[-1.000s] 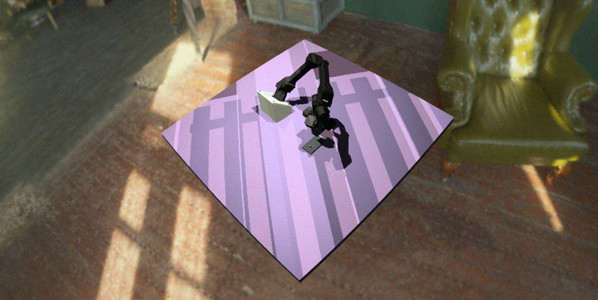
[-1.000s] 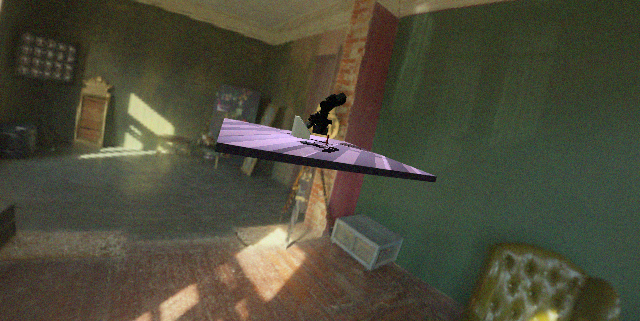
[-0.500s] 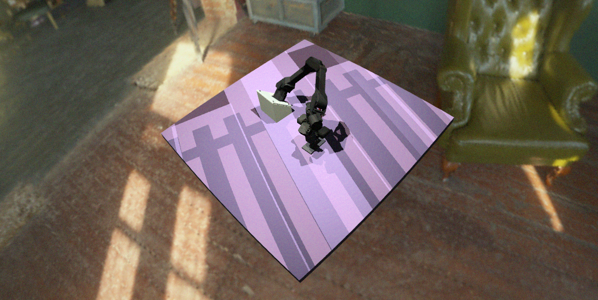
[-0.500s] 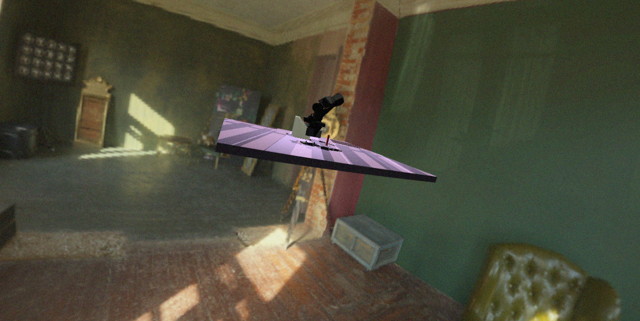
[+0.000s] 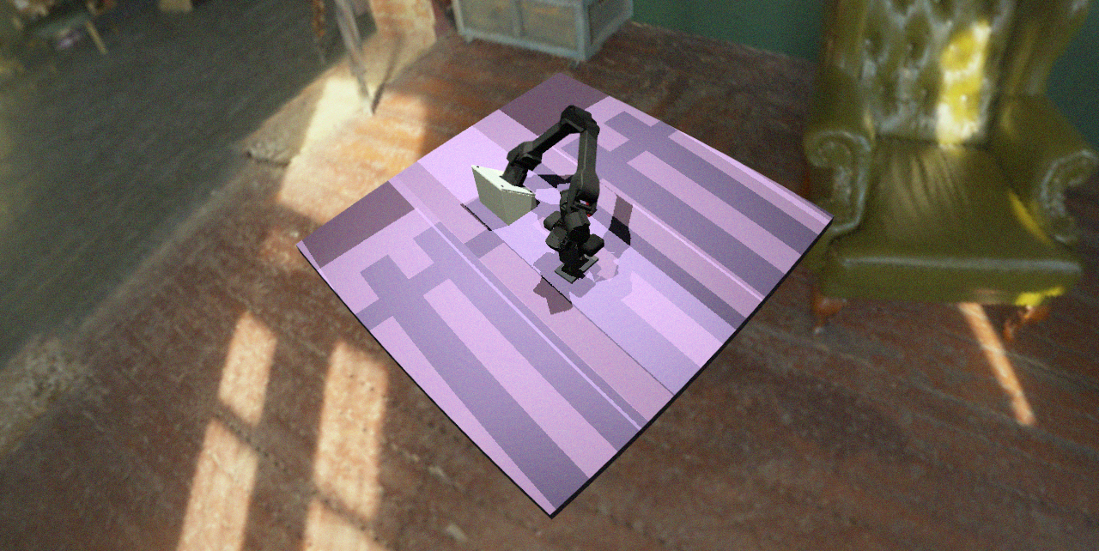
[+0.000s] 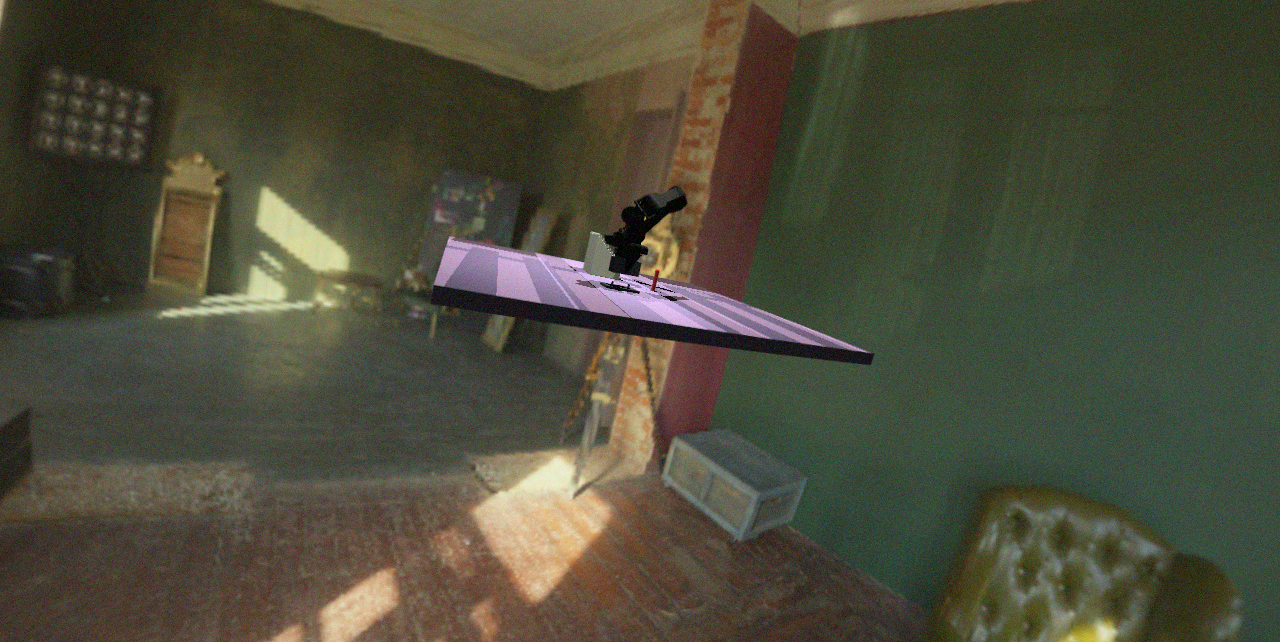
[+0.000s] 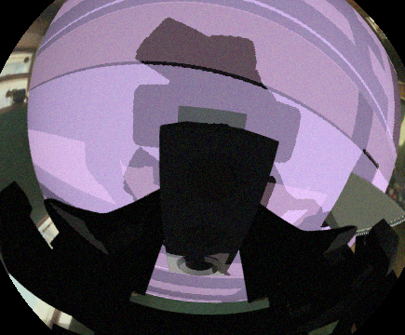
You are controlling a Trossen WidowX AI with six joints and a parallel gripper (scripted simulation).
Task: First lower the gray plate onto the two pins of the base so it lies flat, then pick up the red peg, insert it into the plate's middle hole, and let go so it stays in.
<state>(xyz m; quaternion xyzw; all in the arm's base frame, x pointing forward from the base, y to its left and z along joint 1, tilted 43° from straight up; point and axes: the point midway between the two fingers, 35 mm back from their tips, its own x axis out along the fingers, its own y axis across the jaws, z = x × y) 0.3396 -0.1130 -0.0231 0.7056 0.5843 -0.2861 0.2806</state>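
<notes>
Now: gripper tip 100 mm past the red peg, 190 mm to the right of it and 20 mm above it. Round my gripper tip: gray plate 30 mm above.
</notes>
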